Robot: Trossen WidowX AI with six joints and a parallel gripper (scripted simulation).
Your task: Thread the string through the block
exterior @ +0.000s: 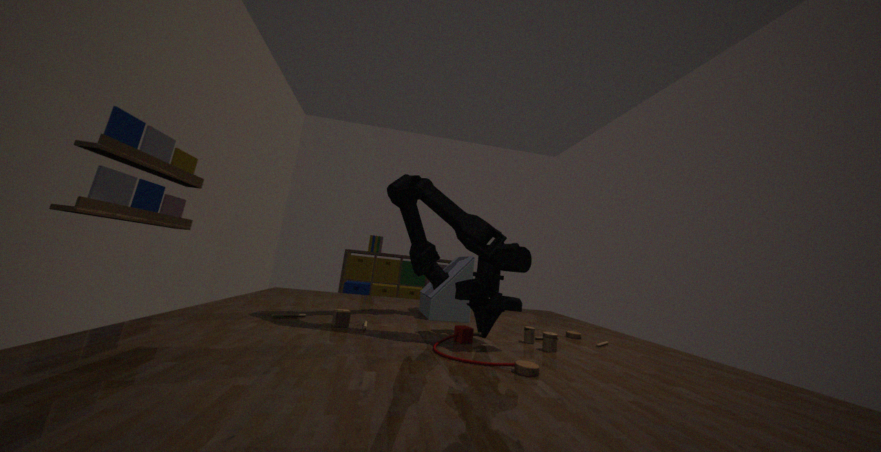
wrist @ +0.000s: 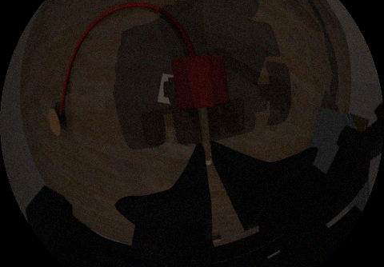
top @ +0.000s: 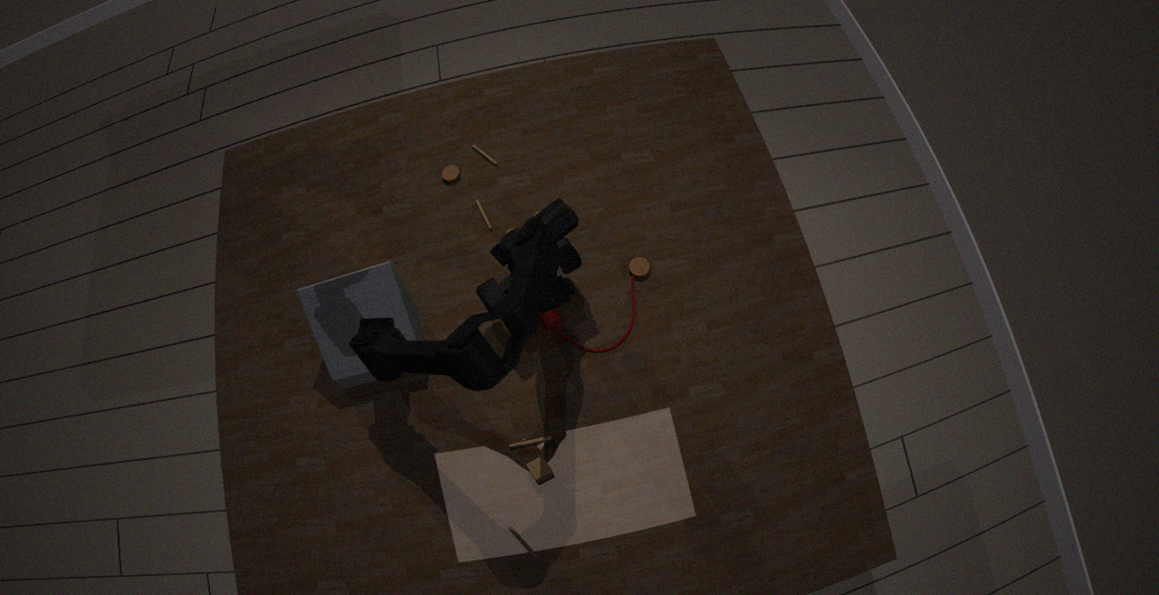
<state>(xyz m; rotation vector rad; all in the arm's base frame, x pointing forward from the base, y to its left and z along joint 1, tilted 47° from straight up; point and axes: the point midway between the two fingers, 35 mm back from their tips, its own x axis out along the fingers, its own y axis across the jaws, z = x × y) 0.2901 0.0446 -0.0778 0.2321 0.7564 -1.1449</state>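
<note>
Now: the red cube 5 cm to the right of my gripper tip, 2 cm ahead of it and 1 cm above it. Round my gripper tip: small wooden block 34 cm to the right, 3 cm behind, 1 cm above.
</note>
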